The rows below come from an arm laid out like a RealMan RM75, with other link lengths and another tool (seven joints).
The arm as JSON. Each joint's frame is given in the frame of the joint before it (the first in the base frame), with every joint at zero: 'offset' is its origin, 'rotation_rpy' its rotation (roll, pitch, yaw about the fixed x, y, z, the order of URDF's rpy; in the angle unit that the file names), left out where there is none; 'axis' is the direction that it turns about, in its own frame. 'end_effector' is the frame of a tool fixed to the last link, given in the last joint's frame.
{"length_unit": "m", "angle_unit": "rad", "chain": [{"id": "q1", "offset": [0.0, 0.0, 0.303], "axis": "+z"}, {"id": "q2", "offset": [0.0, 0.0, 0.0], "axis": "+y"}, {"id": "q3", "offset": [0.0, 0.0, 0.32], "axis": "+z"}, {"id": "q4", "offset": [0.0, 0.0, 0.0], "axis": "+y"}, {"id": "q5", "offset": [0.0, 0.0, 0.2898], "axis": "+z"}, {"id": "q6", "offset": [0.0, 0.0, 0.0], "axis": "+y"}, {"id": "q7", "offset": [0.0, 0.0, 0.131], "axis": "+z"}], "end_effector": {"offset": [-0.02, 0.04, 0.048], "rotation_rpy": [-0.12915, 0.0, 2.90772]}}
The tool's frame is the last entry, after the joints.
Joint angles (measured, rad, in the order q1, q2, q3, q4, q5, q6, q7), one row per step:
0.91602, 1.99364, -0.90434, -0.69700, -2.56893, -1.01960, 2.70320
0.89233, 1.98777, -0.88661, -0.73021, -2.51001, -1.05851, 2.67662
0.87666, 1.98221, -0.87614, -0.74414, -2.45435, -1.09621, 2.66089
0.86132, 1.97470, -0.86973, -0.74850, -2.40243, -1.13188, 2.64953
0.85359, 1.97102, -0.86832, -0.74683, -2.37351, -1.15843, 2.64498
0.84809, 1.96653, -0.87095, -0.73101, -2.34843, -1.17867, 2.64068
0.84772, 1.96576, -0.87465, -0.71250, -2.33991, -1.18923, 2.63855
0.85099, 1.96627, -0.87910, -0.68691, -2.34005, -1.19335, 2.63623
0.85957, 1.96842, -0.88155, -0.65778, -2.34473, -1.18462, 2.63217
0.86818, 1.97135, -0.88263, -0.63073, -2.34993, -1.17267, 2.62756
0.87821, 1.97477, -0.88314, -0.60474, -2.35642, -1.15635, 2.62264
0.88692, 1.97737, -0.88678, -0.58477, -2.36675, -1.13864, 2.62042
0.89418, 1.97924, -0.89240, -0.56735, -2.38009, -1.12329, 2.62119
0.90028, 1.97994, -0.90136, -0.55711, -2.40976, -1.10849, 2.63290
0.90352, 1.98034, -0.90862, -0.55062, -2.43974, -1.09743, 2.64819
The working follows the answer.
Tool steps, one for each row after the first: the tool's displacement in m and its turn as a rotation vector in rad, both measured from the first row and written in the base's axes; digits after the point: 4 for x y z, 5 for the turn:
-0.0013, -0.0045, 0.0124, 0.00094, 0.05402, 0.01070
-0.0030, -0.0098, 0.0190, -0.01120, 0.10782, 0.01364
-0.0022, -0.0155, 0.0241, -0.02723, 0.15753, 0.01088
-0.0018, -0.0201, 0.0248, -0.04633, 0.18703, 0.00671
0.0012, -0.0249, 0.0220, -0.07030, 0.21175, -0.00420
0.0040, -0.0285, 0.0163, -0.09245, 0.22206, -0.01548
0.0077, -0.0318, 0.0082, -0.11578, 0.22445, -0.02914
0.0100, -0.0329, -0.0006, -0.13039, 0.22192, -0.03889
0.0118, -0.0336, -0.0088, -0.14071, 0.21867, -0.04659
0.0129, -0.0335, -0.0168, -0.14685, 0.21316, -0.05155
0.0141, -0.0329, -0.0233, -0.14953, 0.20053, -0.05464
0.0161, -0.0327, -0.0292, -0.15355, 0.18423, -0.05933
0.0199, -0.0322, -0.0335, -0.15564, 0.15244, -0.06871
0.0245, -0.0319, -0.0364, -0.15638, 0.12332, -0.08138

Tool pose at each row, in the base's axes (x y z in m, rotation vector in rad; rounded; the steps above come from the unrounded poses):
0.2174, 0.6211, 0.0320, 1.36500, 2.54284, 1.13670
0.2161, 0.6166, 0.0444, -1.39511, -2.57524, -1.11168
0.2144, 0.6113, 0.0510, -1.40262, -2.55091, -1.04472
0.2152, 0.6056, 0.0561, -1.41704, -2.52963, -0.97872
0.2157, 0.6010, 0.0567, -1.43000, -2.52381, -0.92921
0.2186, 0.5962, 0.0539, -1.45199, -2.52228, -0.87925
0.2215, 0.5926, 0.0483, -1.47208, -2.52895, -0.84478
0.2251, 0.5893, 0.0402, -1.49466, -2.54112, -0.81616
0.2274, 0.5882, 0.0314, -1.51004, -2.55110, -0.80185
0.2293, 0.5875, 0.0231, -1.52190, -2.55886, -0.79302
0.2303, 0.5876, 0.0152, -1.52914, -2.56599, -0.79110
0.2315, 0.5882, 0.0087, -1.53258, -2.57646, -0.79984
0.2335, 0.5884, 0.0027, -1.53806, -2.59011, -0.81055
0.2373, 0.5889, -0.0016, 1.54013, 2.59805, 0.83414
0.2419, 0.5892, -0.0045, 1.52680, 2.56737, 0.84589

